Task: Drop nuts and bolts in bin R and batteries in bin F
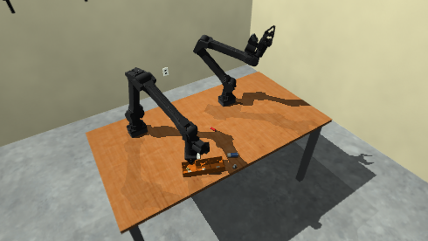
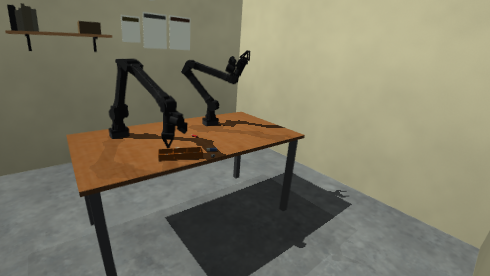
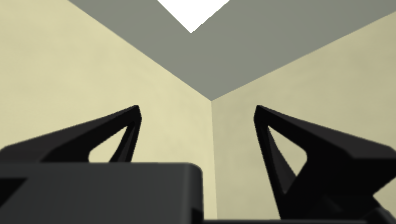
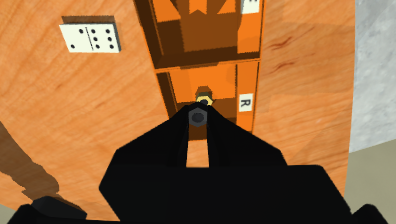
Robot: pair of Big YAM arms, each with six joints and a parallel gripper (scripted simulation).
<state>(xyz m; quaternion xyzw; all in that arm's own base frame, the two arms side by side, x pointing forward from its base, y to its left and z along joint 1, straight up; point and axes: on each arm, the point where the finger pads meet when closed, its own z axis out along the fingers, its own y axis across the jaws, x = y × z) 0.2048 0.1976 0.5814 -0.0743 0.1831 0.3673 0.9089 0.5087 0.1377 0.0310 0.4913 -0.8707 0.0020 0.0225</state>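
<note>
My right hand is 2 cm to the left of the brass nut and 6 cm above it. The rest, counted from my right hand: orange bin unit 3 cm ahead, 6 cm to the left, 5 cm below; then white domino 7 cm behind, 8 cm to the left, 6 cm below; then dark nut 1 cm below.
</note>
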